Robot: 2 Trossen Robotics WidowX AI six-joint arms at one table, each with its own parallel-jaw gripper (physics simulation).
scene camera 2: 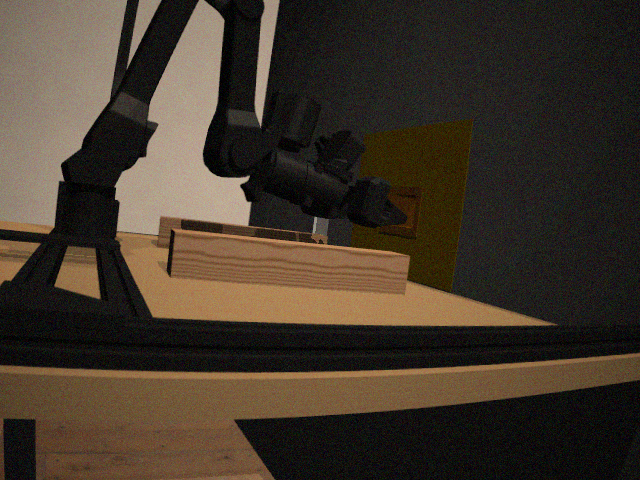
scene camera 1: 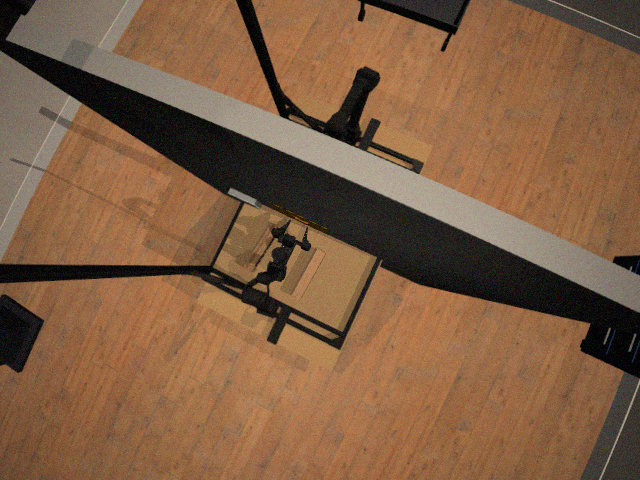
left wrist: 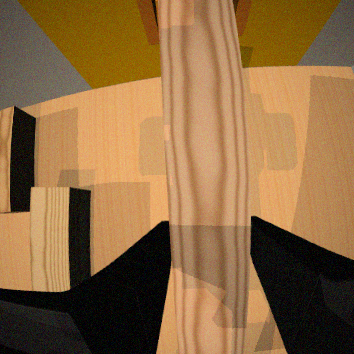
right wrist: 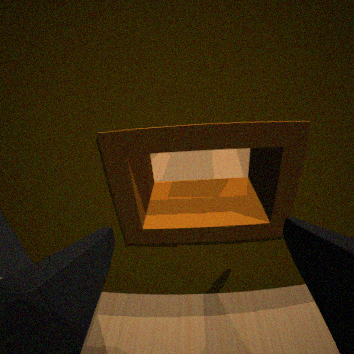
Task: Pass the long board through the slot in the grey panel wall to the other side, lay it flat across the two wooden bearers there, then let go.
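Observation:
The long board (left wrist: 205,125) runs up the left wrist view, between the fingers of my left gripper (left wrist: 208,227), which is shut on it. Its far end overlaps the brown slot frame (left wrist: 147,25) at the top; how it stands to the opening is hidden. My right gripper (scene camera 1: 297,225) (scene camera 2: 402,218) (right wrist: 199,232) is open and empty, facing the slot frame (scene camera 2: 417,211) (right wrist: 200,137) from the bearers' side. No board shows in the opening in the right wrist view. The two wooden bearers, the near one (scene camera 2: 284,263) and far one (scene camera 2: 166,232), stand parallel on the table.
The grey panel wall (scene camera 1: 361,162) (scene camera 2: 542,180) divides the two arms' sides. A yellow panel (scene camera 2: 439,170) (left wrist: 95,40) (right wrist: 175,65) surrounds the slot. Two wooden blocks (left wrist: 50,240) (left wrist: 5,160) stand left of the board in the left wrist view.

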